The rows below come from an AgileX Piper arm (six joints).
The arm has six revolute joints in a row. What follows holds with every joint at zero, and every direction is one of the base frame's.
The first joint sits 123 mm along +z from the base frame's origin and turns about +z.
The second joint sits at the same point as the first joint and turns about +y.
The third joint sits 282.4 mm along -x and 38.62 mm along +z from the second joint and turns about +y.
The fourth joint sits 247.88 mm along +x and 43.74 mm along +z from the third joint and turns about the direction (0.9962, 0, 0.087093).
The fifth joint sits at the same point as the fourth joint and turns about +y.
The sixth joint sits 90.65 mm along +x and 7.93 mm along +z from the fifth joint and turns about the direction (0.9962, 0, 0.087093).
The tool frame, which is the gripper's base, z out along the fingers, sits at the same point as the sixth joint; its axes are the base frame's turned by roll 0, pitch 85.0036 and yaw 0 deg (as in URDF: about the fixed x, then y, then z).
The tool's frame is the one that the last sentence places.
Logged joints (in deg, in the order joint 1, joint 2, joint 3, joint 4, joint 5, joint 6), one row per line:
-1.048, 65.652, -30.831, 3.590, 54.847, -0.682
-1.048, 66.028, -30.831, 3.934, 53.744, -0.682
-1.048, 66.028, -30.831, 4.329, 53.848, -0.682
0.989, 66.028, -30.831, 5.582, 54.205, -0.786
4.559, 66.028, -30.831, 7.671, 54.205, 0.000
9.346, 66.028, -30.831, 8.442, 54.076, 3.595
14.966, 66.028, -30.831, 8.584, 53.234, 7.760
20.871, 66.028, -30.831, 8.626, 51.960, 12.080
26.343, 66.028, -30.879, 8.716, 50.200, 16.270
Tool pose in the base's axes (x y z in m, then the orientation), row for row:
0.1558, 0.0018, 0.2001, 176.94, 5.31, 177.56
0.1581, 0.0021, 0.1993, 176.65, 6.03, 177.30
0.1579, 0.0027, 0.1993, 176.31, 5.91, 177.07
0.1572, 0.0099, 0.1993, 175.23, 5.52, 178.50
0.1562, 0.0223, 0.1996, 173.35, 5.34, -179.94
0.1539, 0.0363, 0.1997, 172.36, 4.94, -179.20
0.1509, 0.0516, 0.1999, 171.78, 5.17, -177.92
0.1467, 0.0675, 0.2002, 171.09, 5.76, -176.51
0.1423, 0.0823, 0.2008, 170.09, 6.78, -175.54
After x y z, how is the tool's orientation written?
As angles about the fixed x, y, z axes (roll, pitch, yaw), in degrees.
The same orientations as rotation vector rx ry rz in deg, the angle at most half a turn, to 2 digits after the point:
3.50, 174.54, 4.49
3.83, 173.79, 4.87
4.16, 173.87, 5.37
1.93, 174.27, 7.15
-0.56, 174.38, 10.14
-1.72, 174.72, 11.72
-3.73, 174.49, 12.68
-5.98, 173.88, 13.82
-7.62, 172.79, 15.38

